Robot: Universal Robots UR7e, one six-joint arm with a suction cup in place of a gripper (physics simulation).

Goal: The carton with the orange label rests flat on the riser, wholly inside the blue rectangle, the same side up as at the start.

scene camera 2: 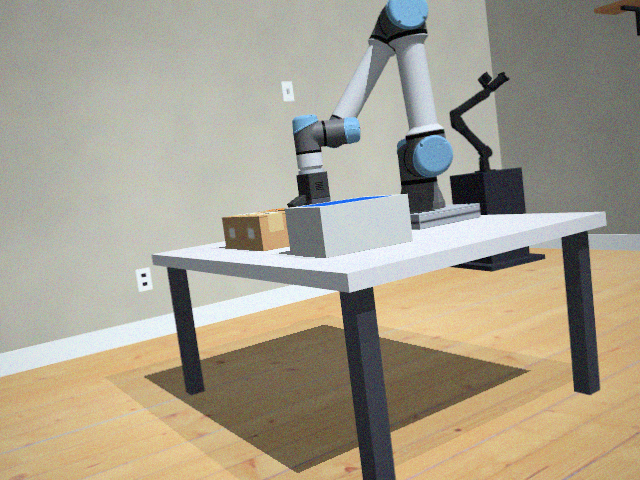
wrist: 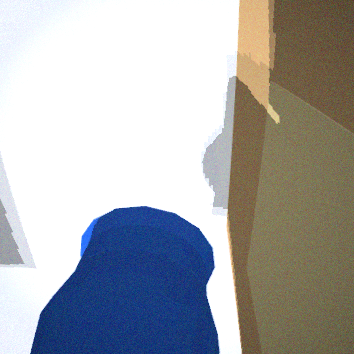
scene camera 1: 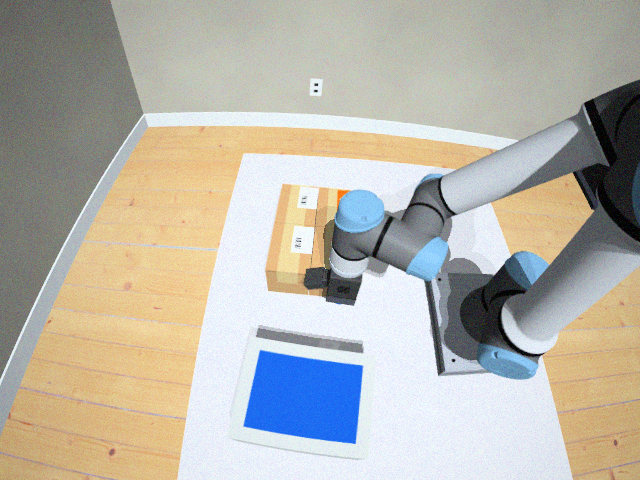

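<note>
The brown carton lies flat on the table behind the riser. Its orange label shows partly beside the wrist. The white riser carries the blue rectangle, which has nothing on it. My gripper points down at the carton's near right corner, low, about level with its top. In the wrist view the blue cup shows against white table, left of the carton's side with a thin gap. It is open, with nothing on it. The riser hides the cup in scene camera 2.
The white table bears the arm's grey base plate to the right of the carton and riser. A dark pedestal with a small black arm stands beyond the table. A wall runs behind.
</note>
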